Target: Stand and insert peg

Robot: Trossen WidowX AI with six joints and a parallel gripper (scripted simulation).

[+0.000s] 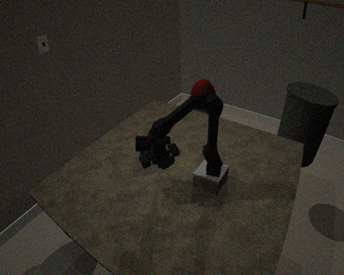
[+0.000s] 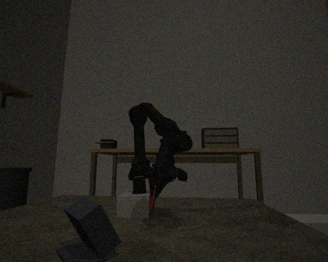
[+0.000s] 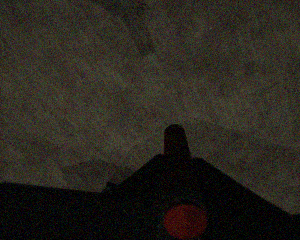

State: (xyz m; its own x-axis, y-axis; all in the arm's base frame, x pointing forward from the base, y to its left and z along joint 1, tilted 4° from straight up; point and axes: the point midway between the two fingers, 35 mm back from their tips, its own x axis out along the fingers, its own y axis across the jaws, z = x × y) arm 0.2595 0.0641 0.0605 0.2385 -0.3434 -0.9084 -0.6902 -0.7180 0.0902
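Now: gripper tip 14 cm short of the dark sloped panel, 17 cm to the left of it and 4 cm above it. The rest, counted from my gripper tip: red peg (1 cm to the left, 2 cm above).
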